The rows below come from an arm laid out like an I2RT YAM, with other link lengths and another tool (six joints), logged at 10 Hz.
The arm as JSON. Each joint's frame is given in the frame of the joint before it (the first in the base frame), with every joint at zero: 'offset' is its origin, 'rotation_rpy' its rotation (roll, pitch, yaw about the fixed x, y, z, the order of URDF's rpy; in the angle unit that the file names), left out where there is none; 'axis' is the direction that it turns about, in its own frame. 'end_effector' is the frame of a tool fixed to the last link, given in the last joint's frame.
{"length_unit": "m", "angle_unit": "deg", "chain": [
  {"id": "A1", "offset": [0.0, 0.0, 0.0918], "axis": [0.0, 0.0, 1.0]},
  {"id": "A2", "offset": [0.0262, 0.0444, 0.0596], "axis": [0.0, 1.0, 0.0]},
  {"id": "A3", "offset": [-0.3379, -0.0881, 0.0], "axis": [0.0, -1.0, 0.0]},
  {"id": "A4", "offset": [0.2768, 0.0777, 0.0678], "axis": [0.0, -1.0, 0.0]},
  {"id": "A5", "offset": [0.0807, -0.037, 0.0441], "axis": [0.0, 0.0, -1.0]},
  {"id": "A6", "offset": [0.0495, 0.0, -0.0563], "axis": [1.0, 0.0, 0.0]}
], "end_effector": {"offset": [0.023, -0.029, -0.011], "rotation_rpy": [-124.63, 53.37, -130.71]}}
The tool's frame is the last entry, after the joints.
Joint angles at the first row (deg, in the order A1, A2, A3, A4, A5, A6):
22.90 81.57 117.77 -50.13 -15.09 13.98
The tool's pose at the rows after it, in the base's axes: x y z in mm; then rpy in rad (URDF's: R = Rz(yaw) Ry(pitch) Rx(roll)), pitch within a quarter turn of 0, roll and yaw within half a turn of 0:
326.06 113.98 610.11 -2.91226 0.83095 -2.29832
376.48 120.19 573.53 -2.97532 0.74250 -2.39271
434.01 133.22 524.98 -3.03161 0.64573 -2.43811
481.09 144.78 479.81 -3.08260 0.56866 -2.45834
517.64 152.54 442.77 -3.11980 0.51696 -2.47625
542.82 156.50 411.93 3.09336 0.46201 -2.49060
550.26 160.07 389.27 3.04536 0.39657 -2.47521
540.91 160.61 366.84 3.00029 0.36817 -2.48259
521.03 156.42 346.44 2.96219 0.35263 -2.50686
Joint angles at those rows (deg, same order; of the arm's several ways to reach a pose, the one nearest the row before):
20.92 86.46 117.73 -50.34 -13.86 15.36
19.34 92.78 117.65 -49.48 -12.74 15.97
18.42 101.12 118.78 -48.35 -13.14 15.92
17.78 109.13 121.56 -48.14 -14.43 15.79
17.25 116.01 125.09 -48.18 -15.30 15.93
16.48 122.22 130.04 -50.98 -18.12 16.39
16.35 125.74 132.70 -54.82 -20.32 15.48
16.44 123.22 124.31 -51.07 -21.85 16.26
16.44 118.49 112.75 -45.19 -22.69 17.88

